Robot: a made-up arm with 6 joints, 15 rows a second.
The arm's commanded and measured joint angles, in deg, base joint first. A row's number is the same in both.
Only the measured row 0 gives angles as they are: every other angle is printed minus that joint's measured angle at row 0.
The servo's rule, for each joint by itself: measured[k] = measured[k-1] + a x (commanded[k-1-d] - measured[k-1]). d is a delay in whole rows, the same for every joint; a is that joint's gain. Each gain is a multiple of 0.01, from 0.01 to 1. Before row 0 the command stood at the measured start. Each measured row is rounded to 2 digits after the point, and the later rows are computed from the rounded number. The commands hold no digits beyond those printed.
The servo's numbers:
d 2
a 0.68 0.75 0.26 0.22 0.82 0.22
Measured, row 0: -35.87 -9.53 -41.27 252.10 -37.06 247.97
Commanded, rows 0 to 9: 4.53 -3.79 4.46 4.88 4.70 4.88; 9.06 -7.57 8.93 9.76 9.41 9.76; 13.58 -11.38 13.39 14.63 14.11 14.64; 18.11 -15.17 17.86 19.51 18.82 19.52; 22.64 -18.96 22.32 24.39 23.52 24.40; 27.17 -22.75 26.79 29.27 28.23 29.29; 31.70 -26.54 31.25 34.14 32.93 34.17; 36.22 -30.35 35.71 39.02 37.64 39.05; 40.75 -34.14 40.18 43.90 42.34 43.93; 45.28 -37.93 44.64 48.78 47.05 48.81
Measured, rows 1 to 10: 0.00 0.00 0.00 0.00 0.00 0.00; 0.00 0.00 0.00 0.00 0.00 0.00; 3.08 -2.84 1.16 1.07 3.85 1.07; 7.15 -6.39 3.18 2.98 8.41 2.98; 11.52 -10.13 5.83 5.54 13.08 5.55; 16.00 -13.91 8.96 8.61 17.79 8.62; 20.52 -17.70 12.43 12.08 22.49 12.09; 25.04 -21.49 16.16 15.86 27.20 15.87; 29.57 -25.28 20.08 19.88 31.90 19.90; 34.09 -29.08 24.14 24.09 36.61 24.11
